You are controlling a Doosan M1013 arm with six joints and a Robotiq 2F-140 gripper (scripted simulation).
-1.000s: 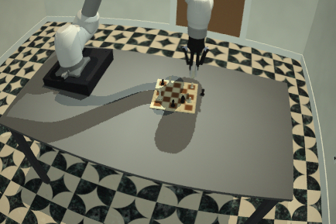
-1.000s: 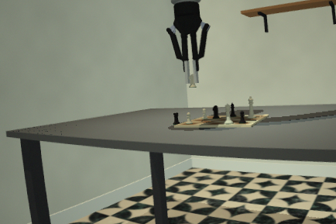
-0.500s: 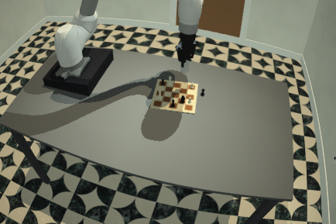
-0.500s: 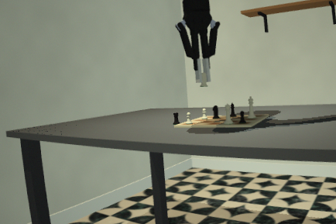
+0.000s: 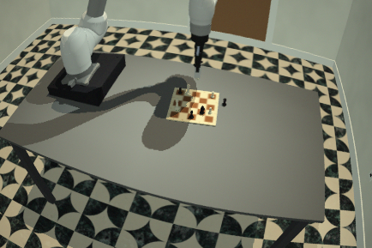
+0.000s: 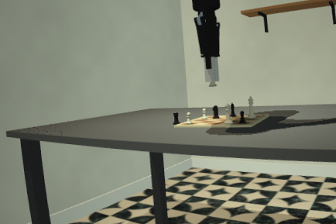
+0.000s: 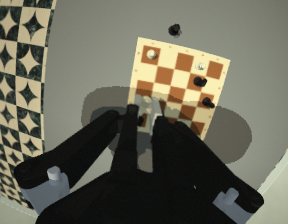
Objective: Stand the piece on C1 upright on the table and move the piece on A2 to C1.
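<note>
The chessboard lies 80 mm to the right of my hand and 150 mm below it.
</note>
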